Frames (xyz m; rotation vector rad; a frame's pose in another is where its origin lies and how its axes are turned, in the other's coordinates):
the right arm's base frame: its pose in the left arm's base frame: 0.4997 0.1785 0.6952 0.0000 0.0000 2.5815
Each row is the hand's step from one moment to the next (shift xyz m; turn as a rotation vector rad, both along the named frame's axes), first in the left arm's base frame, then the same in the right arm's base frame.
Working: the left arm's base frame: its pose in the right arm's base frame: 0.3285 0.4167 -0.6952 0.0000 0.0000 -2.5815

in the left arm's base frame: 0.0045 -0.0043 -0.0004 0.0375 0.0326 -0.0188
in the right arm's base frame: -0.0061 0.0013 -0.0004 -0.0145 -0.0475 -0.0188
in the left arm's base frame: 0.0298 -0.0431 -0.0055 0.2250 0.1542 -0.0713
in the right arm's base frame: -0.0481 0.0207 -0.0055 -0.1087 -0.2502 -0.0713
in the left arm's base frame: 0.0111 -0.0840 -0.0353 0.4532 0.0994 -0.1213
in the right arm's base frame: -0.0540 0.0653 -0.0353 -0.3311 -0.3250 -0.1213
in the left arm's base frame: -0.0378 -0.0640 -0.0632 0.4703 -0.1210 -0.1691
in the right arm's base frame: -0.0020 0.0743 -0.0632 -0.4627 -0.1473 -0.1691
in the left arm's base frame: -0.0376 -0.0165 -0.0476 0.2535 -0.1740 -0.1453
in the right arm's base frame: 0.0231 0.0340 -0.0476 -0.3072 0.0127 -0.1453
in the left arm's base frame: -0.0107 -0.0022 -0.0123 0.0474 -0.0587 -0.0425
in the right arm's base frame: 0.0079 0.0075 -0.0123 -0.0713 0.0245 -0.0425
